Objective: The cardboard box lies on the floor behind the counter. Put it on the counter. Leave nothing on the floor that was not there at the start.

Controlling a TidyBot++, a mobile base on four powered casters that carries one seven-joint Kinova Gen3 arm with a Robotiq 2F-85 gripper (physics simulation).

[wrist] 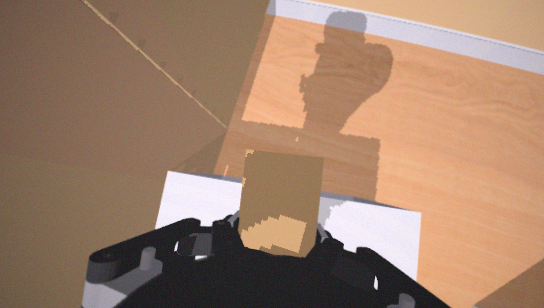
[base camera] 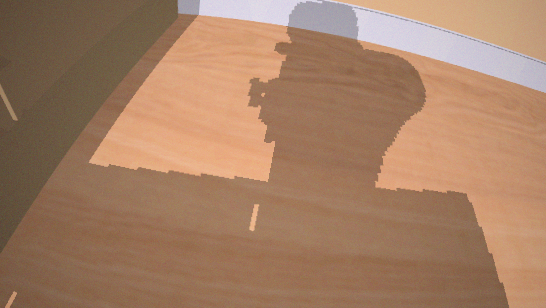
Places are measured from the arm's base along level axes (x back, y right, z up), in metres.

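Pixels of known places: gripper, between the fingertips: (wrist: 276, 227).
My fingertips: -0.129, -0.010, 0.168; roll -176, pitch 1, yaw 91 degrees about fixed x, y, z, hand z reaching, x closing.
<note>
Behind a point stands the place of what it marks, as x, y, z.
The cardboard box (wrist: 282, 187) @[-0.167, -0.011, 0.197] is a small brown block between the fingertips in the wrist view, with a sunlit patch on its near part. My gripper (wrist: 276, 227) @[-0.129, -0.010, 0.168] is shut on it, one finger on each side. The box is held above the white top of my base (wrist: 200, 197) @[-0.110, -0.169, -0.014], which shows on both sides of it. The box and gripper do not show in the base camera view. A large olive-brown upright face (base camera: 80, 95) @[-0.485, -0.268, -0.341] (wrist: 200, 55) @[-0.398, -0.220, 0.015] stands at the left in both views; I cannot tell for sure whether it is the counter's side.
The wooden floor (base camera: 190, 115) @[-0.519, -0.095, -0.397] (wrist: 450, 150) @[-0.390, 0.642, -0.397] carries the shadow of my base and arm. A white baseboard (base camera: 450, 50) @[-0.855, 0.516, -0.359] (wrist: 450, 37) @[-0.847, 0.582, -0.330] runs along the tan wall (base camera: 490, 20) @[-0.858, 0.598, -0.248] (wrist: 490, 17) @[-0.853, 0.640, -0.234] at the back. The olive-brown face bounds the floor on the left.
</note>
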